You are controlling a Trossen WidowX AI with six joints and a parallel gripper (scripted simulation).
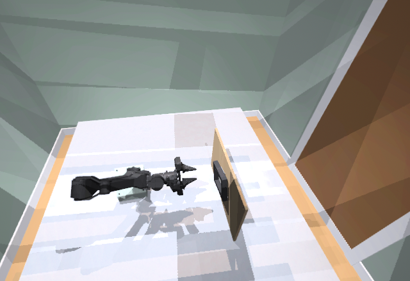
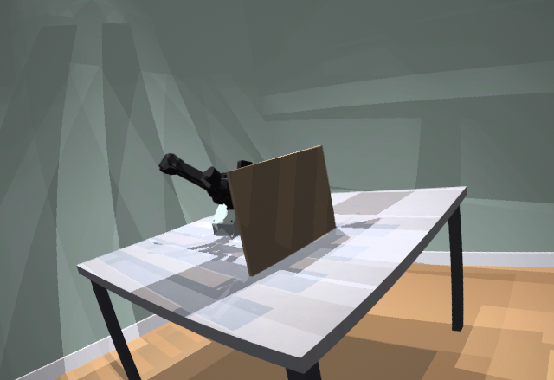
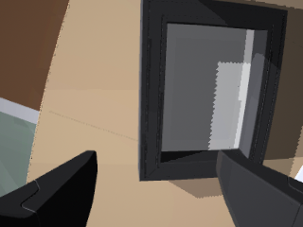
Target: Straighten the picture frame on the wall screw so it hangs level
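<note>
Now: gripper tip 13 cm short of the dark picture frame, 5 cm above it and 2 cm to the left of it. The rest, counted from my gripper tip: brown wall board: 14 cm ahead, 6 cm below, 3 cm to the right.
</note>
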